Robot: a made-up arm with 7 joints. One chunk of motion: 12 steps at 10 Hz.
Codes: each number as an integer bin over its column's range. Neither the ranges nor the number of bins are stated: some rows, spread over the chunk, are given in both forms.
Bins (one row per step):
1: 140 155 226 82 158 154
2: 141 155 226 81 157 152
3: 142 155 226 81 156 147
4: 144 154 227 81 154 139
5: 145 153 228 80 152 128
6: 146 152 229 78 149 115
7: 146 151 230 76 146 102
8: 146 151 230 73 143 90
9: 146 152 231 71 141 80
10: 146 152 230 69 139 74
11: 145 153 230 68 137 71
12: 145 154 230 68 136 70
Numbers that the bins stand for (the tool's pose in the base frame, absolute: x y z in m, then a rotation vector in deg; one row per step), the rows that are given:
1: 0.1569 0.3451 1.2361 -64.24 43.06 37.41
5: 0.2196 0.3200 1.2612 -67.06 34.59 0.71
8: 0.2322 0.2949 1.2863 -76.94 21.88 -52.94
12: 0.2196 0.3325 1.2863 -84.00 12.00 -81.18
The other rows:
2: 0.1694 0.3451 1.2361 -65.65 41.65 34.59
3: 0.1820 0.3451 1.2361 -65.65 40.24 27.53
4: 0.2071 0.3325 1.2486 -65.65 37.41 16.24
6: 0.2322 0.3075 1.2737 -69.88 30.35 -17.65
7: 0.2322 0.2949 1.2863 -72.71 26.12 -36.00
9: 0.2322 0.3075 1.2988 -79.76 19.06 -67.06
10: 0.2322 0.3075 1.2863 -82.59 16.24 -75.53
11: 0.2196 0.3200 1.2863 -84.00 13.41 -79.76

